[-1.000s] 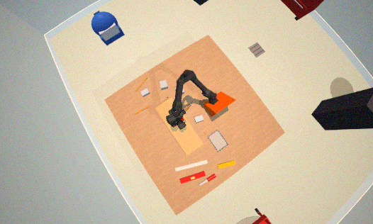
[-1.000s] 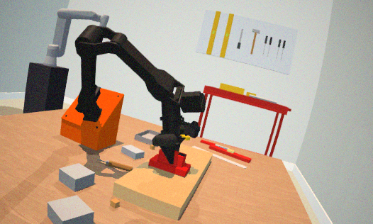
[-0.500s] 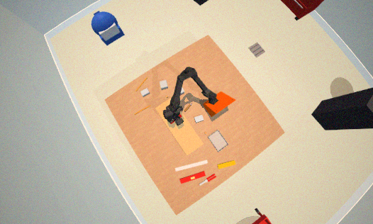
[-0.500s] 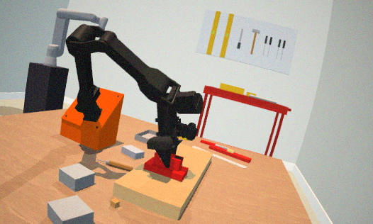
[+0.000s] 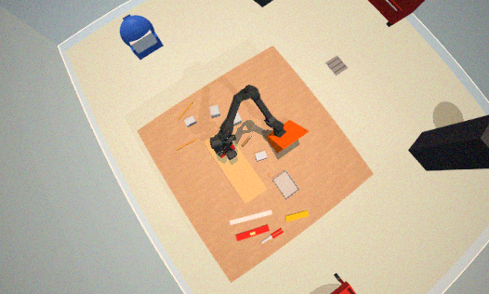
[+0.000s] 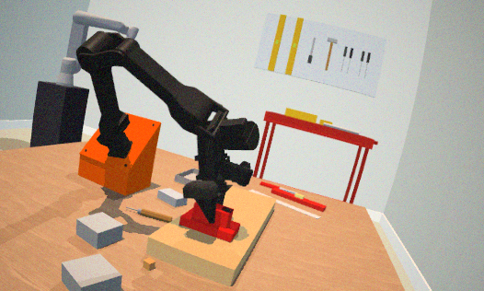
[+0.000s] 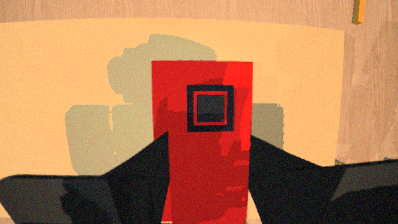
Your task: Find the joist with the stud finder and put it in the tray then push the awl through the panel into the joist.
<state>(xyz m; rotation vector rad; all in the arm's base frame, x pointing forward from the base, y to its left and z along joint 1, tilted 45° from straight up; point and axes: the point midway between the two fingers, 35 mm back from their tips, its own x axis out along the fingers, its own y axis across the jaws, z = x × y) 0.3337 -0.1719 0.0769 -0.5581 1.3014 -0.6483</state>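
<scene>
Now: gripper tip 47 cm to the right of the grey tray, 16 cm past it and 5 cm above it. The rest, counted from my gripper tip: white strip (47 cm to the left, 18 cm ahead, 6 cm below); awl (19 cm behind, 6 cm below, 5 cm to the left); stud finder (2 cm above, 1 cm ahead).
</scene>
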